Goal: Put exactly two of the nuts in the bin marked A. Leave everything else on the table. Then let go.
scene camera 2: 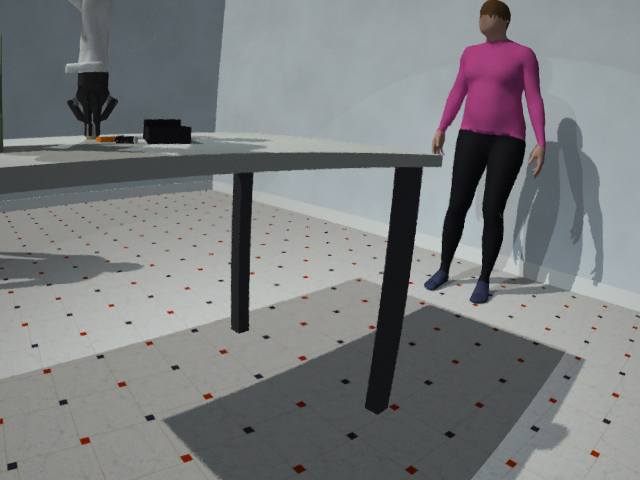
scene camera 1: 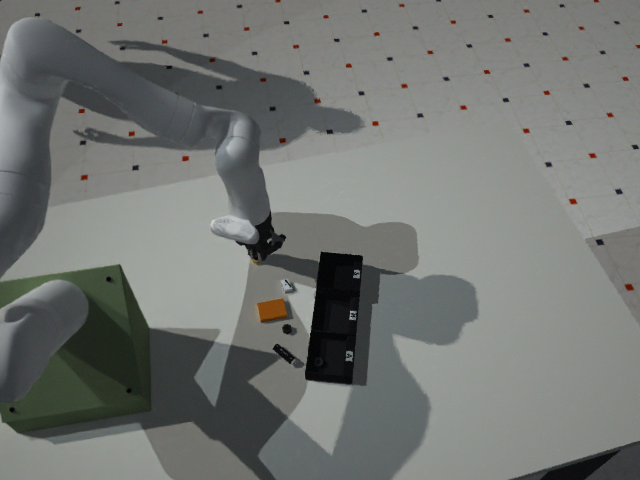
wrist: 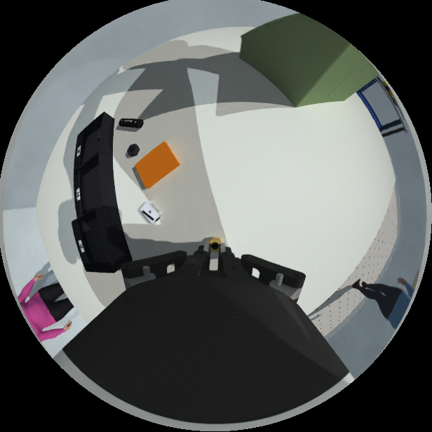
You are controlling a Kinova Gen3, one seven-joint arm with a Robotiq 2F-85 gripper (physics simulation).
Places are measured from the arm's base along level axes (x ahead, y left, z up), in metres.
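Pixels of known places: gripper, fingertip midpoint: (scene camera 2: 92, 139) (scene camera 1: 258, 257); arm's base at its link origin: (scene camera 1: 59, 307).
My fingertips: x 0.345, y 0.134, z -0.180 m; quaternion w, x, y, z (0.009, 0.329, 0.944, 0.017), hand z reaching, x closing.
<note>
Ahead of a thing's pixels: the offset from my fingertips to its top centre. "pt": to the spot under its first point.
My gripper (scene camera 1: 255, 257) (scene camera 2: 92, 133) (wrist: 214, 249) points down at table level and is shut on a yellow nut @(dx -0.005, dy -0.006, dz +0.008 m) (scene camera 1: 255, 261) (scene camera 2: 90, 137) (wrist: 215, 242), whose dark hole shows between the fingertips in the wrist view. A black nut @(dx +0.015, dy -0.178, dz +0.008 m) (scene camera 1: 286, 329) (wrist: 132, 150) lies on the table between the orange box and the black bin row. The bin marked A @(pt dx +0.083, dy -0.287, dz +0.007 m) (scene camera 1: 338, 370) (wrist: 91, 143) is the end compartment, at the bottom of the row in scene camera 1. A dark nut @(dx +0.052, dy -0.264, dz +0.015 m) (scene camera 1: 318, 362) lies inside it. The fingers hide part of the yellow nut.
An orange box @(dx -0.003, dy -0.131, dz +0.010 m) (scene camera 1: 271, 310) (scene camera 2: 106, 138) (wrist: 157, 165), a small white block @(dx +0.037, dy -0.085, dz +0.011 m) (scene camera 1: 286, 285) (wrist: 150, 212) and a black cylinder @(dx -0.002, dy -0.230, dz +0.014 m) (scene camera 1: 284, 353) (wrist: 131, 123) lie on the table beside the bins. A large green block (scene camera 1: 103, 330) (wrist: 295, 60) stands farther off. A person in pink (scene camera 2: 493, 93) stands beyond the table.
</note>
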